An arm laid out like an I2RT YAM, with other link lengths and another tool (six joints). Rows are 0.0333 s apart.
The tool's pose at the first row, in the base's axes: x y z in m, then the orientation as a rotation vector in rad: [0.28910, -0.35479, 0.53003, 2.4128, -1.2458, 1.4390]
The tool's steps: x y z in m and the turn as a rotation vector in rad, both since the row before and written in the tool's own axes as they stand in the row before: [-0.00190, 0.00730, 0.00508, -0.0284, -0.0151, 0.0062]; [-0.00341, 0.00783, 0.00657, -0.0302, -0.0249, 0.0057]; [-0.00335, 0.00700, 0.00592, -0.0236, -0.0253, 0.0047]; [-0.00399, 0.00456, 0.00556, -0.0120, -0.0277, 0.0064]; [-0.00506, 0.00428, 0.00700, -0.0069, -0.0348, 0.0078]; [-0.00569, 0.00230, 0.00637, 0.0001, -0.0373, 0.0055]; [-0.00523, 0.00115, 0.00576, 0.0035, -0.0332, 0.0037]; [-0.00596, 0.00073, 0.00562, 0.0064, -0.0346, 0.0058]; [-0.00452, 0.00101, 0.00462, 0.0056, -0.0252, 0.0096]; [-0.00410, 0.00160, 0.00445, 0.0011, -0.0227, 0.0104]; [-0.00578, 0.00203, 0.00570, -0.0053, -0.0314, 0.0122]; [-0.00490, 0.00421, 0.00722, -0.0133, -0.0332, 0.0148]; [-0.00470, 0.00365, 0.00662, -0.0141, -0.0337, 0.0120]
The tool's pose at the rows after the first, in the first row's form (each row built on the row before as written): [0.28737, -0.36073, 0.52336, 2.4081, -1.2692, 1.3975]; [0.28565, -0.36666, 0.51453, 2.4115, -1.2942, 1.3440]; [0.28372, -0.37165, 0.50637, 2.4191, -1.3150, 1.2960]; [0.28286, -0.37440, 0.49867, 2.4355, -1.3345, 1.2569]; [0.28262, -0.37673, 0.48932, 2.4610, -1.3559, 1.2151]; [0.28307, -0.37690, 0.48049, 2.4939, -1.3726, 1.1762]; [0.28398, -0.37619, 0.47271, 2.5256, -1.3847, 1.1440]; [0.28475, -0.37443, 0.46471, 2.5594, -1.3993, 1.1127]; [0.28510, -0.37329, 0.45828, 2.5823, -1.4174, 1.0911]; [0.28501, -0.37259, 0.45206, -2.5755, 1.4237, -1.0577]; [0.28465, -0.37110, 0.44383, -2.5717, 1.4353, -1.0087]; [0.28365, -0.37173, 0.43421, -2.5703, 1.4559, -0.9532]; [0.28259, -0.37177, 0.42537, -2.5713, 1.4732, -0.8969]
